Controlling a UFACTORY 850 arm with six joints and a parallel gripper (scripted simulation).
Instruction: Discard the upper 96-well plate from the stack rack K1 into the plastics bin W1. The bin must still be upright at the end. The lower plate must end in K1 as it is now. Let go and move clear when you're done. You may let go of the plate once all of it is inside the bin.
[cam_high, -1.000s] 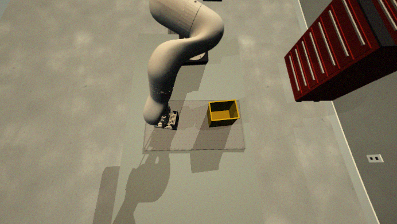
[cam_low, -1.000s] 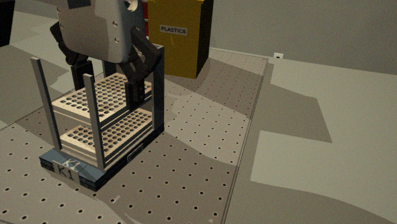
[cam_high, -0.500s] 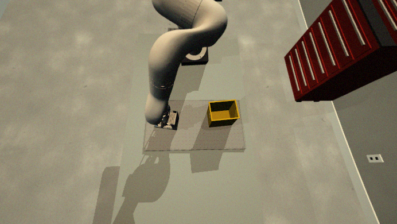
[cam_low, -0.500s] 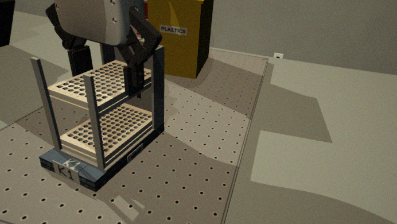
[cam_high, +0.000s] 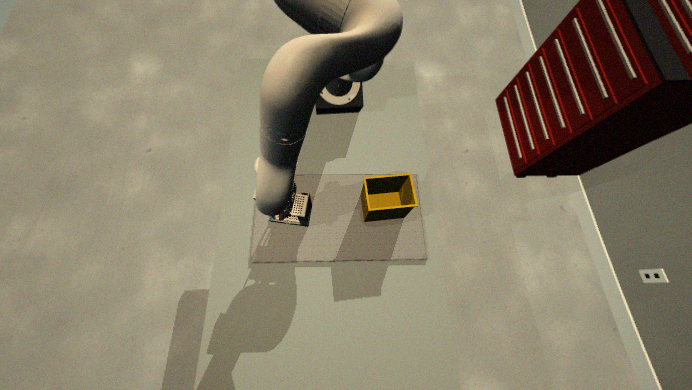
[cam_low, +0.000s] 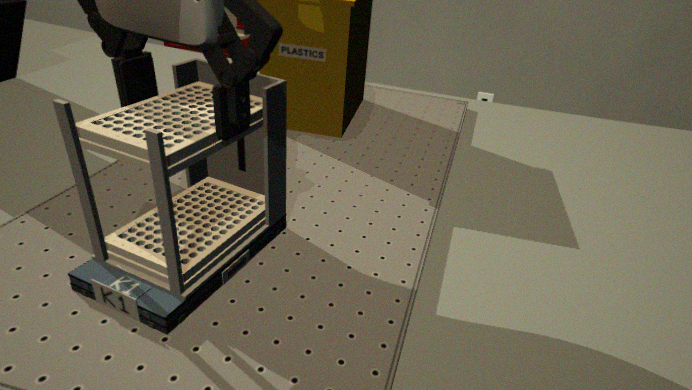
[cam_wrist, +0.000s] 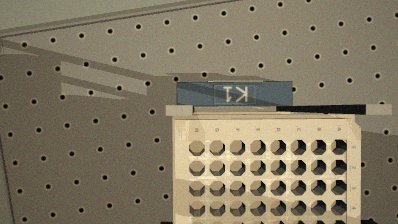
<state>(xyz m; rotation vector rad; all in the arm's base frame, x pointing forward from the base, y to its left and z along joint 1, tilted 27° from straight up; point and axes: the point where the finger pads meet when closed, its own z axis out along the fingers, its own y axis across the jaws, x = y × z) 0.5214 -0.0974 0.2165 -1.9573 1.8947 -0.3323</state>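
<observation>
My hand is 7 cm to the right of the back wall and 5 cm above it. From my hand the other things lie so: 96-well plate: 1 cm below; then yellow plastics bin W1: 36 cm to the left, 11 cm behind, 5 cm below.
</observation>
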